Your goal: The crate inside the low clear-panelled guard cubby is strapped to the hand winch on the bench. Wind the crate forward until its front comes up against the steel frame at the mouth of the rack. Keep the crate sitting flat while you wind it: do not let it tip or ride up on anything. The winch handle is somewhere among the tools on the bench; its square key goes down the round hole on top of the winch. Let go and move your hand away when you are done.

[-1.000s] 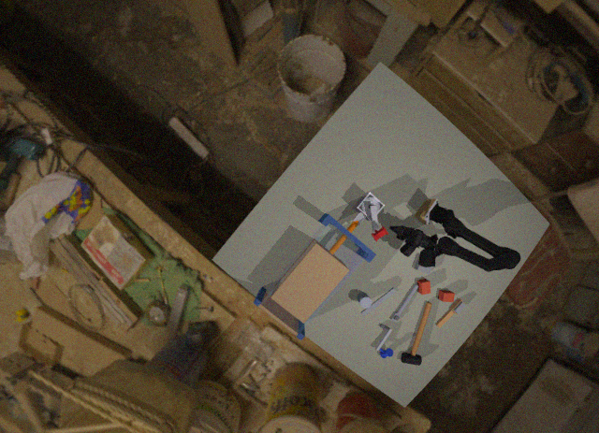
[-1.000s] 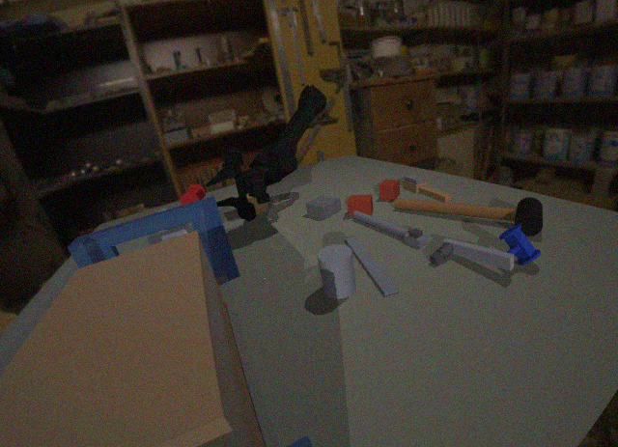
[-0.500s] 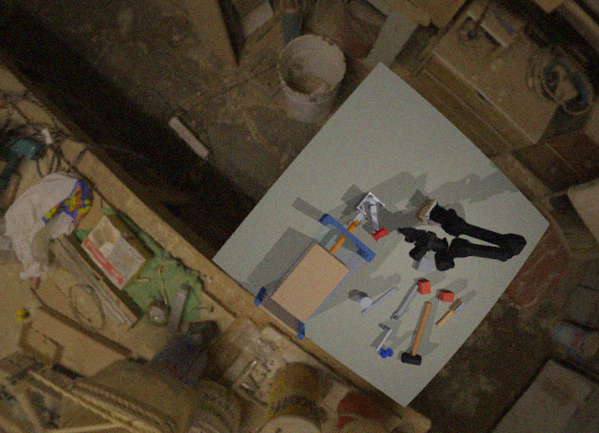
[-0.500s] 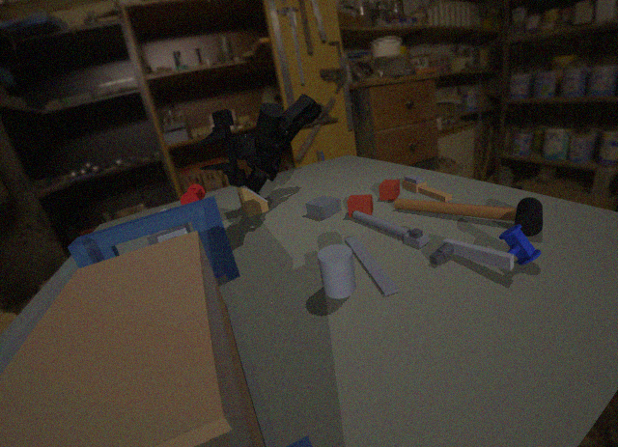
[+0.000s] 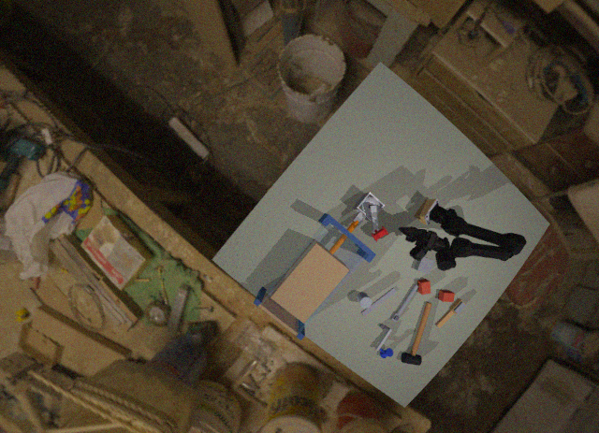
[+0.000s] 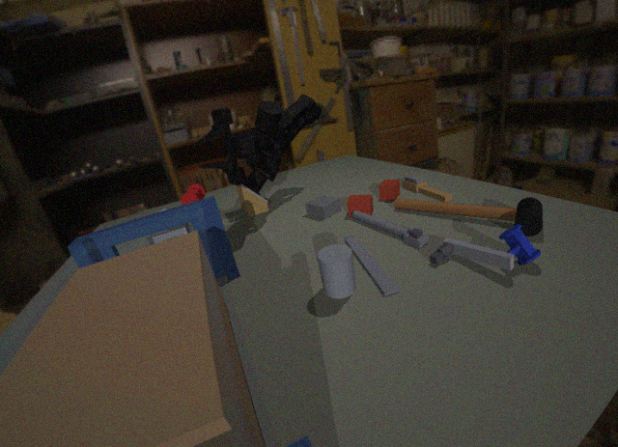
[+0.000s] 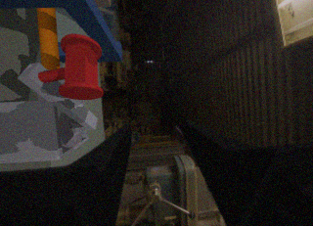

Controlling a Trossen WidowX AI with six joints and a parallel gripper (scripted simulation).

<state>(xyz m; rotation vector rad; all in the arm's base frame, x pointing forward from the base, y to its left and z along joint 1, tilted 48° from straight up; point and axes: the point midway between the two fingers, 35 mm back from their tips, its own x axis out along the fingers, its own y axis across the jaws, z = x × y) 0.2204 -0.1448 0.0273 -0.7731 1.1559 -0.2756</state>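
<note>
Now: the red-knobbed handle 11 cm below my gripper tip, 6 cm to the right of it and 4 cm ahead of it. From my gripper tip the other things lie so: grey winch (20 cm below, 13 cm to the right, 2 cm behind); blue steel frame (16 cm ahead, 13 cm below, 10 cm to the right); red knob (9 cm below, 6 cm ahead, 3 cm to the right).
</note>
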